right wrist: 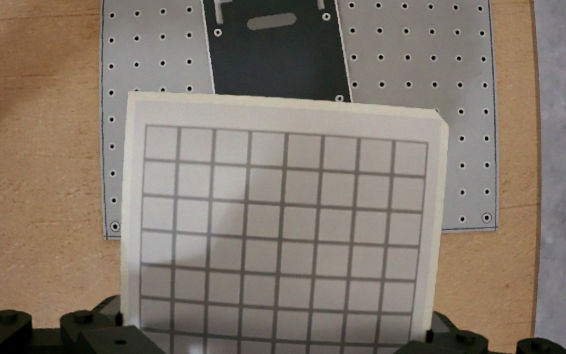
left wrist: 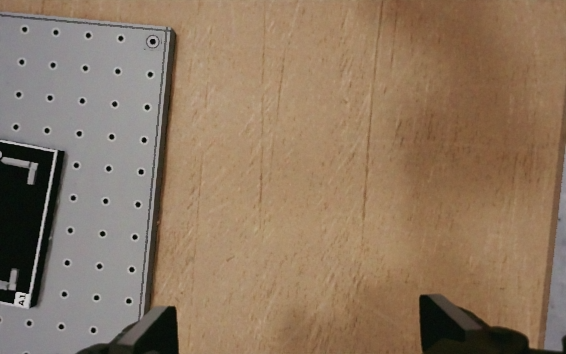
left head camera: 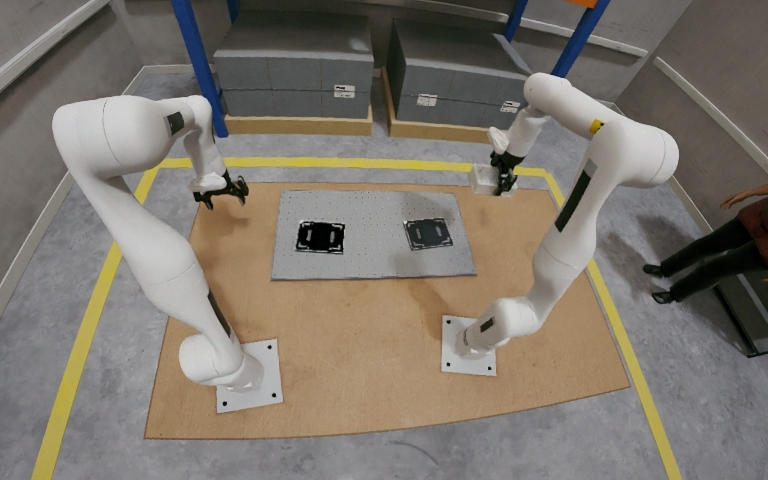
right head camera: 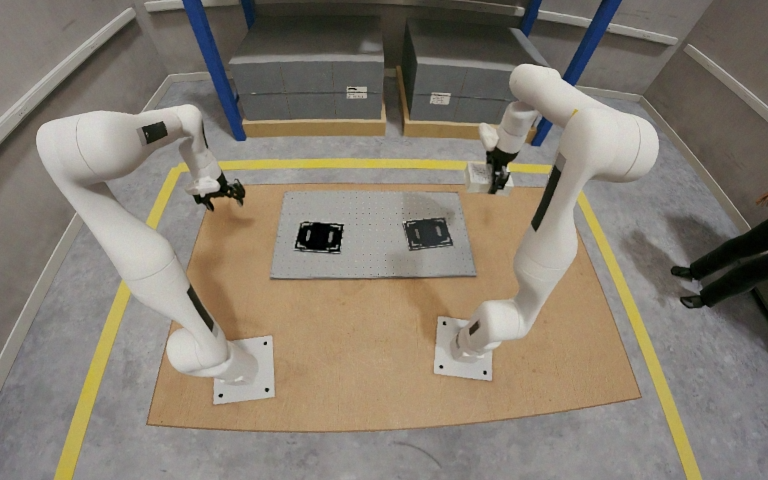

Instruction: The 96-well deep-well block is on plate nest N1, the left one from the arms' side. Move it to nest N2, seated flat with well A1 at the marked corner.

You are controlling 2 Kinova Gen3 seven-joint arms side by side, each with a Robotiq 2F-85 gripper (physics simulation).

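Seen in the pictures: left gripper, between the fingertips: (left wrist: pixel 298 327) (left head camera: pixel 227 205) (right head camera: pixel 227 207); right gripper, between the fingertips: (right wrist: pixel 275 320) (left head camera: pixel 492 184) (right head camera: pixel 488 182); left arm's base, origin of its link: (left head camera: pixel 248 374) (right head camera: pixel 243 369); right arm's base, origin of its link: (left head camera: pixel 468 344) (right head camera: pixel 464 347).
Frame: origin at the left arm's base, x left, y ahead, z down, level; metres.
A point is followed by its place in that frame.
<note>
The pale deep-well block (left head camera: pixel 484 178) {x -0.736, y 0.338, z -0.329 m} (right head camera: pixel 478 176) {x -0.737, y 0.338, z -0.329 m} (right wrist: pixel 280 200) {x -0.742, y 0.354, z -0.329 m} is held in the air beyond the board's far right corner. My right gripper (left head camera: pixel 505 183) {x -0.784, y 0.344, z -0.293 m} (right head camera: pixel 498 182) {x -0.784, y 0.344, z -0.293 m} is shut on it. In the right wrist view its gridded top shows, with a clipped corner at the upper right. Nest N2 (left head camera: pixel 428 233) {x -0.649, y 0.361, z -0.024 m} (right head camera: pixel 428 233) {x -0.652, y 0.360, z -0.025 m} (right wrist: pixel 280 60) {x -0.648, y 0.367, z -0.025 m}, dark grey and slightly turned, is bare at the right. Nest N1 (left head camera: pixel 321 236) {x -0.269, y 0.407, z -0.025 m} (right head camera: pixel 320 236) {x -0.270, y 0.407, z -0.025 m} (left wrist: pixel 20 215) {x -0.204, y 0.416, z -0.025 m}, black, is bare at the left; its A1 label shows in the left wrist view. My left gripper (left head camera: pixel 226 201) {x 0.000, y 0.449, z -0.193 m} (right head camera: pixel 225 202) {x 0.000, y 0.449, z -0.193 m} (left wrist: pixel 298 327) {x 0.000, y 0.449, z -0.193 m} is open and empty, left of the board.
The grey perforated board (left head camera: pixel 368 268) {x -0.406, y 0.265, z -0.013 m} (right head camera: pixel 368 268) {x -0.417, y 0.263, z -0.013 m} carries both nests and lies on the brown table (left head camera: pixel 351 350) {x -0.301, y 0.015, z 0.000 m} (right head camera: pixel 351 350) {x -0.322, y 0.008, z 0.000 m}. Pallets of grey boxes (left head camera: pixel 294 70) (right head camera: pixel 308 73) stand behind. A person's legs (left head camera: pixel 707 254) (right head camera: pixel 736 260) show at the right.
</note>
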